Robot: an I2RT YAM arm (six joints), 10 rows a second.
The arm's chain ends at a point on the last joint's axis. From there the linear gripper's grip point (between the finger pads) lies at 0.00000 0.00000 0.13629 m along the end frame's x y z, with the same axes.
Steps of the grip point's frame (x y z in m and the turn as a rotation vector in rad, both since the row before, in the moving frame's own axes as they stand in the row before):
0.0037, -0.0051, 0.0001, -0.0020, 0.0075, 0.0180
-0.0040, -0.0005, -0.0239, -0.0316, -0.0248, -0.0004
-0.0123, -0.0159, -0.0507, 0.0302, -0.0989, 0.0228
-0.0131, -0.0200, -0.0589, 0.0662, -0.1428, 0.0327
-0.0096, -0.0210, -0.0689, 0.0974, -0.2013, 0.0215
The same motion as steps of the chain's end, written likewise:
0.0027, -0.0054, 0.0001, -0.0020, 0.0075, 0.0180
-0.0006, -0.0048, -0.0238, -0.0316, -0.0248, -0.0004
0.0011, -0.0116, -0.0500, 0.0302, -0.0989, 0.0228
0.0061, -0.0107, -0.0572, 0.0662, -0.1428, 0.0327
0.0175, -0.0075, -0.0655, 0.0974, -0.2013, 0.0215

